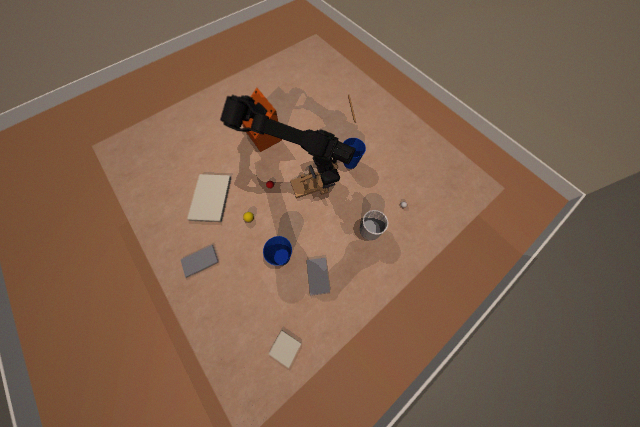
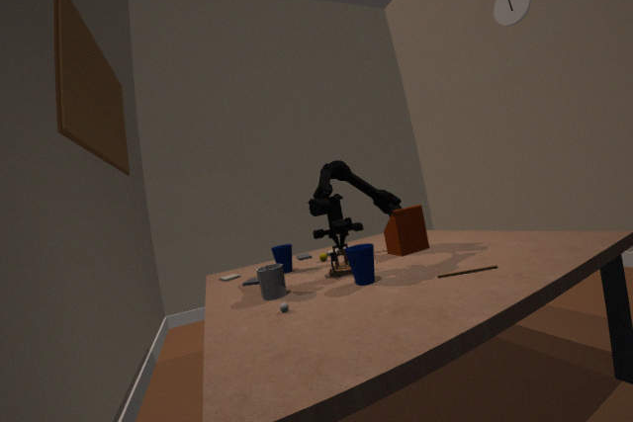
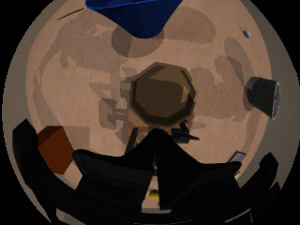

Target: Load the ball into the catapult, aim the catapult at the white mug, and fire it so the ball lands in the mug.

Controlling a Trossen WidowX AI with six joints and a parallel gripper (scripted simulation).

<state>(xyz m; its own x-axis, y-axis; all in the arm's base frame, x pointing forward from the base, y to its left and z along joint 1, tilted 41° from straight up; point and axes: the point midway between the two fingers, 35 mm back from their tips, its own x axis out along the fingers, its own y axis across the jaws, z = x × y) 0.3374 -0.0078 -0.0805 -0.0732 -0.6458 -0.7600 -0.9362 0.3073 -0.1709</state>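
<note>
Right now my gripper tip is 3 cm above the wooden catapult, 2 cm to the left of it and 1 cm short of it. Round my gripper tip: yellow ball 33 cm to the right, 6 cm below, 6 cm behind; white mug 28 cm ahead, 5 cm below; red ball 18 cm to the right, 12 cm behind, 7 cm below.
</note>
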